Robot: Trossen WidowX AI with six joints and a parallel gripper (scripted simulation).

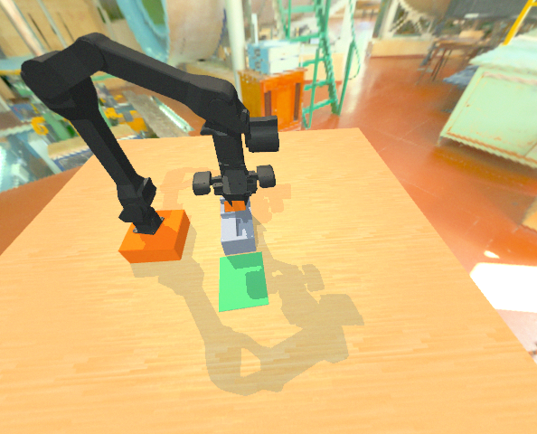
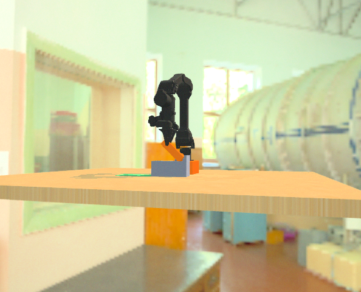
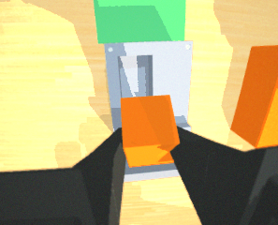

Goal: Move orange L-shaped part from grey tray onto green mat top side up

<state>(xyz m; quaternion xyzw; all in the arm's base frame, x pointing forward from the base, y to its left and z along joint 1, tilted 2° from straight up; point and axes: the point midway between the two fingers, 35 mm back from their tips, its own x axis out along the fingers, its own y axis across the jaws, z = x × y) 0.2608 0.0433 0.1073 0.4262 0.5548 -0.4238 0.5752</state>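
My gripper tip is 140 mm to the left of the green mat, 140 mm above it and 30 mm short of it. The rest, counted from my gripper tip: orange L-shaped part: 30 mm to the left, 30 mm below, 20 mm behind.
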